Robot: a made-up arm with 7 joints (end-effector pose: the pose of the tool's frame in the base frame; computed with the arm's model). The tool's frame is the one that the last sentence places.
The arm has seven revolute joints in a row. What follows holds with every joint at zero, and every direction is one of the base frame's. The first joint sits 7.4 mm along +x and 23.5 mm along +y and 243.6 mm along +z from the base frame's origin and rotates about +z. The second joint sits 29.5 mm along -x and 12.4 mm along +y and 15.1 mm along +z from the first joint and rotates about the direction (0, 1, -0.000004). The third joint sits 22.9 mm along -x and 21 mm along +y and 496.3 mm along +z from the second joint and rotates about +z. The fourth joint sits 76.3 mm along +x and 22.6 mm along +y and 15.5 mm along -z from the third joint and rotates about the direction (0, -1, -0.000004). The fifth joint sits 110.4 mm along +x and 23.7 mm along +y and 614.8 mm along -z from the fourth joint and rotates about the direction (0, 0.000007, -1). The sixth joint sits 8.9 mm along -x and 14.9 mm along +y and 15.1 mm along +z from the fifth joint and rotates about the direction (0, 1, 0.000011). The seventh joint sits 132.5 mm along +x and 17.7 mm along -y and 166.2 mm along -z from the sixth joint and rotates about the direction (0, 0.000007, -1). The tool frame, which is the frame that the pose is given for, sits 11.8 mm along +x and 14.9 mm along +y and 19.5 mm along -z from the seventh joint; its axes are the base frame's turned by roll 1.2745, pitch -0.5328 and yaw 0.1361 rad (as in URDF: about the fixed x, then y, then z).
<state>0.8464 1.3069 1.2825 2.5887 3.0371 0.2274 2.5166</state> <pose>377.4 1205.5 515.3 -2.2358 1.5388 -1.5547</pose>
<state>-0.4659 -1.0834 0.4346 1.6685 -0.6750 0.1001 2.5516</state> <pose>-109.9 615.5 1241.8 -1.2845 2.1285 -0.6470</pose>
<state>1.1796 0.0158 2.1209 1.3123 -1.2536 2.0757 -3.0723</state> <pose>-745.1 59.6 639.0 2.3983 -1.2827 0.4515</pose>
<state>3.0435 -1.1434 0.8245 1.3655 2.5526 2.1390 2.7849</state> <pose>415.1 -720.6 826.5 -0.4634 0.8939 2.0516</pose>
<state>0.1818 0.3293 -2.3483 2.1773 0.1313 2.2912 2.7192</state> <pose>-103.9 -450.2 1061.8 1.5229 0.7823 1.5526</pose>
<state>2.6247 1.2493 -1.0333 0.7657 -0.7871 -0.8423 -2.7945</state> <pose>-35.8 601.8 -148.8 1.6314 -0.7545 -0.0489</pose>
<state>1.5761 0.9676 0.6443 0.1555 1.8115 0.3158 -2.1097</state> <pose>-210.8 -137.2 -90.8 1.3058 2.2272 1.1222</pose>
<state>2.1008 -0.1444 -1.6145 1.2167 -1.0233 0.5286 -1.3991</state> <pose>780.3 383.9 545.7 -0.1374 1.1970 2.3661</pose>
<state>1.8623 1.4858 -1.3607 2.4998 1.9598 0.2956 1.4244</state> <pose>129.2 1261.7 297.2 2.3027 -0.8722 -0.5194</pose>
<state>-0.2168 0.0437 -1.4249 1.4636 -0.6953 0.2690 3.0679</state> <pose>-6.8 -841.2 811.2 0.9604 2.1527 0.8108</pose>
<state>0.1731 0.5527 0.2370 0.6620 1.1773 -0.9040 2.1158</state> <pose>527.7 123.1 45.5 0.1685 -2.5547 -1.7743</pose>
